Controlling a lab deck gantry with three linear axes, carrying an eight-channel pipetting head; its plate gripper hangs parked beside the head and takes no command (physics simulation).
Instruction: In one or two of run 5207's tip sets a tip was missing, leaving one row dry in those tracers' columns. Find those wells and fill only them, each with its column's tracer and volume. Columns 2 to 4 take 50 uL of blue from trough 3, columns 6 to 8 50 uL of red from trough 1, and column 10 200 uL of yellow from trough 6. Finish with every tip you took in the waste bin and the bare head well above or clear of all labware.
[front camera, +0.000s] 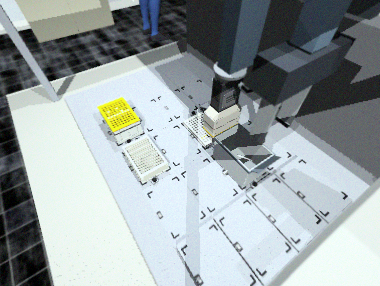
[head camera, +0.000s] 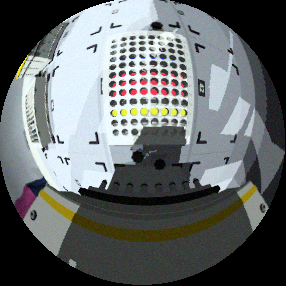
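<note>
The pipetting head is low over the right part of the white well plate, beside the tip waste bin. In the head view a full yellow row and three red rows show; blue shows faintly in one row, and the other blue wells look dark at this slant. Whether any single well is dry I cannot tell. Short nozzle stubs show behind the black bar; no tips can be made out. The yellow tip rack and the trough block stand to the left. The plate gripper's fingers cannot be made out.
The dark gantry column stands above the head, with a boxy carriage at its right. Black knobs lie between plate and bin. A person's blue legs show behind the deck.
</note>
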